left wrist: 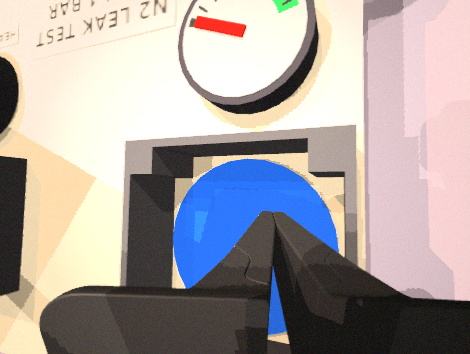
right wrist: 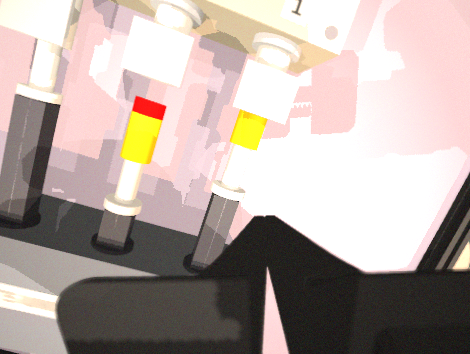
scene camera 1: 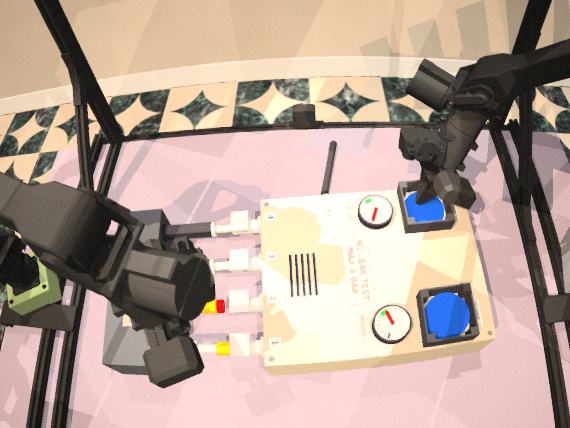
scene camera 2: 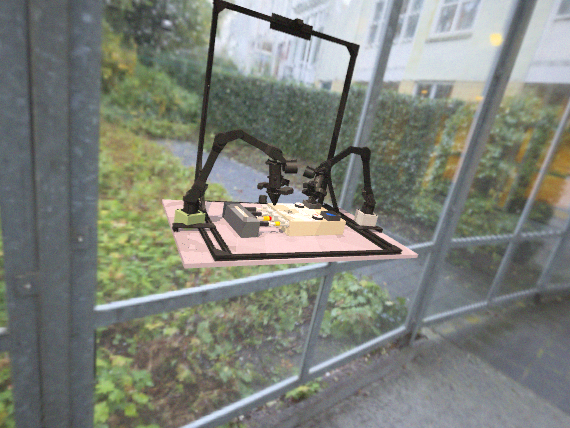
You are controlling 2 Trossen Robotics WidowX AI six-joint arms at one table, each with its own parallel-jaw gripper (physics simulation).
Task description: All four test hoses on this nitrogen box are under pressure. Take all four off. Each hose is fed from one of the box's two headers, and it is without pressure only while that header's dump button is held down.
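Places are measured from the left arm's base along level axes (x down, y back, z left), in centimetres.
Pixels of known places: left gripper, between the fingertips: [left wrist: 271, 221] [scene camera 1: 417, 203]; right gripper, between the fingertips: [right wrist: 264, 225] [scene camera 1: 185, 334] [scene camera 2: 274, 205]; left arm's base, origin of its link: [scene camera 2: 367, 212]; right arm's base, origin of its link: [scene camera 1: 25, 276] [scene camera 2: 190, 211].
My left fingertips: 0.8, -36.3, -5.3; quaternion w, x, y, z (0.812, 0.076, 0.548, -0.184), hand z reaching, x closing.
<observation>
Ahead of a thing's pixels: the offset from my left fingertips to its middle, as dx, dy, dz. "spot": to the spot under its first point.
The cream nitrogen box {spot: +0.5, -11.3, +26.3} [scene camera 1: 325, 350] [scene camera 2: 315, 229] has two blue dump buttons. My left gripper [scene camera 1: 421, 200] [left wrist: 271, 221] is shut, empty, its tips on the upper button {+1.3, +1.3, +0.8} [scene camera 1: 425, 209] [left wrist: 255, 190]. The gauge beside it {spot: -1.1, -7.0, +3.3} [scene camera 1: 375, 211] [left wrist: 245, 55] has its needle away from green. The lower button {+0.0, +5.8, +19.3} [scene camera 1: 447, 315] is untouched; its gauge {-1.0, -3.0, +20.6} [scene camera 1: 392, 324] reads green. Hose 1 {spot: +2.0, -26.2, +28.4} [scene camera 1: 223, 348] [right wrist: 247, 131] sits in its white block. Hose 2 {spot: +2.0, -29.2, +22.1} [scene camera 1: 214, 306] [right wrist: 140, 137] is apart from its block, red band showing. Hose 3 {spot: +2.1, -35.4, +16.6} [right wrist: 27, 155] and hose 4 {spot: +2.1, -37.0, +9.7} [scene camera 1: 190, 230] meet their blocks. My right gripper [right wrist: 264, 225] is shut, empty, near hose 1's dark grip.
A dark grey holder {spot: +0.6, -41.4, +33.9} [scene camera 1: 122, 355] [scene camera 2: 244, 226] stands left of the box, behind the hose ends. A black rod {spot: +7.2, -16.4, -10.3} [scene camera 1: 329, 167] extends from the box's far edge. The right arm covers part of the holder and hoses in scene camera 1. Black frame rails run along both sides.
</observation>
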